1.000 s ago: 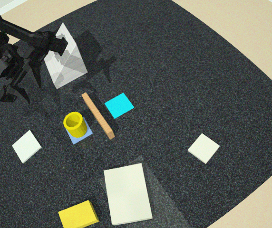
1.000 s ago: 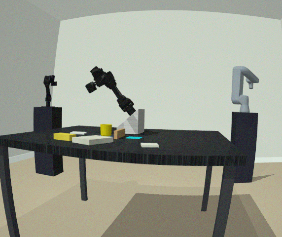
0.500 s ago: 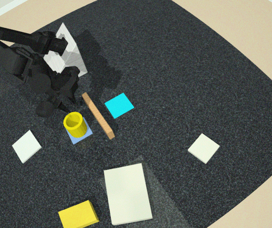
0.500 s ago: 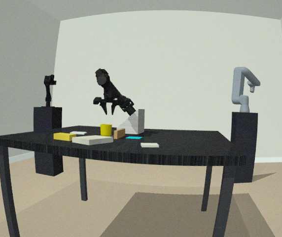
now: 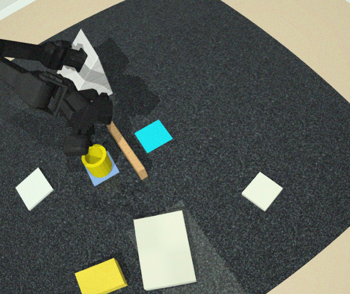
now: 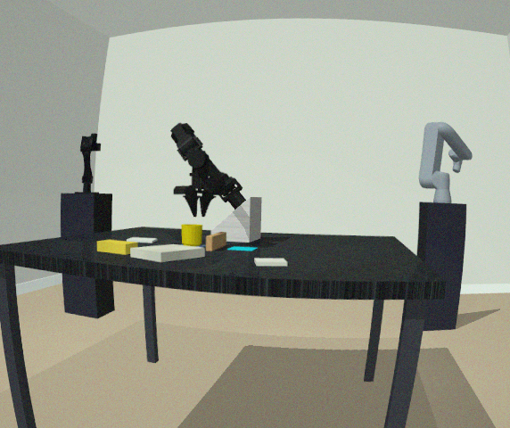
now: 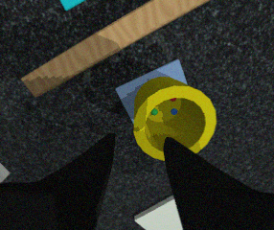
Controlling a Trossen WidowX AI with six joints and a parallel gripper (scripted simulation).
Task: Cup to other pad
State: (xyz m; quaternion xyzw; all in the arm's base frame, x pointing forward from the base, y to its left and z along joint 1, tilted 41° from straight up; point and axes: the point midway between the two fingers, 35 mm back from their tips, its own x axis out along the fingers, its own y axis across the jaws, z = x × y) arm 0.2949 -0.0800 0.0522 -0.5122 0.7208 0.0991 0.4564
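The cup is 60 mm below my gripper tip, 20 mm to the right of it and 20 mm ahead of it. The rest, counted from my gripper tip: wooden bar: 90 mm below, 70 mm to the left, 20 mm ahead; then light blue pad: 110 mm below, 20 mm to the right, 20 mm ahead; then cyan pad: 150 mm to the left, 110 mm below, 20 mm ahead.
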